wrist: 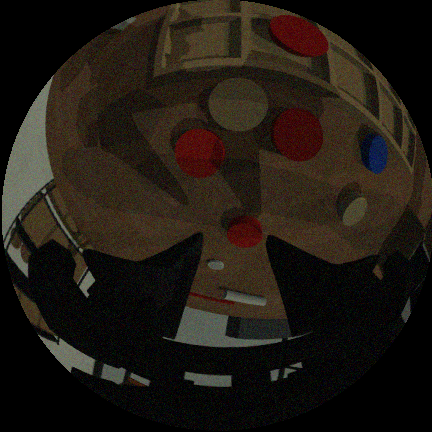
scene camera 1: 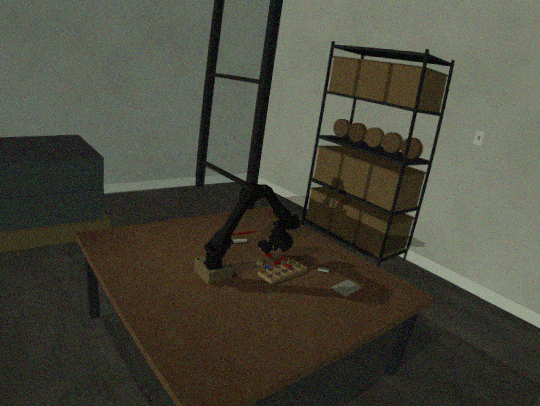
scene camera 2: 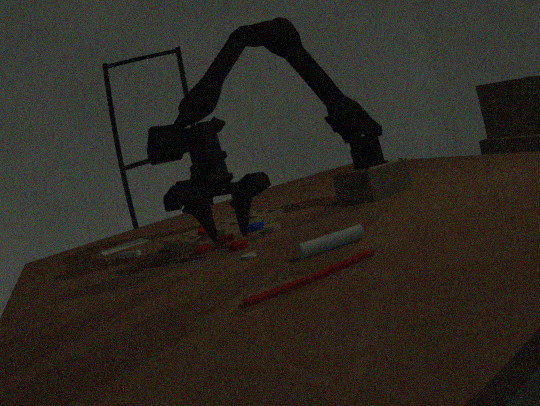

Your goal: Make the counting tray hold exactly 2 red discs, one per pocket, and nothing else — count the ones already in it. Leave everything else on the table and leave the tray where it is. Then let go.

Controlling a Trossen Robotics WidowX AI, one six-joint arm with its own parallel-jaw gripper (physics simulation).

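Note:
The tan counting tray (scene camera 1: 272, 281) (wrist: 244, 45) is cut by the top of the wrist view. One red disc (wrist: 298, 35) (scene camera 2: 201, 230) lies in a near-row pocket. Outside it, one red disc (wrist: 199, 153) (scene camera 2: 203, 248) lies left and another red disc (wrist: 297, 134) (scene camera 2: 226, 238) lies beside the tray. A third loose red disc (wrist: 245, 231) (scene camera 2: 239, 245) lies on the table, seen between the fingertips in the wrist view. My gripper (wrist: 234, 238) (scene camera 2: 231, 239) is part open, low near that disc, and holds nothing. The far pockets are partly out of view.
A large pale disc (wrist: 238, 104), a smaller pale disc (wrist: 355, 211) and a blue disc (wrist: 377, 154) (scene camera 2: 256, 226) lie near the tray. A small white piece (scene camera 2: 248, 256), a white cylinder (scene camera 2: 331, 241), a red rod (scene camera 2: 310, 277), a white block (scene camera 1: 323, 270) and a pale sheet (scene camera 1: 346, 287) lie around.

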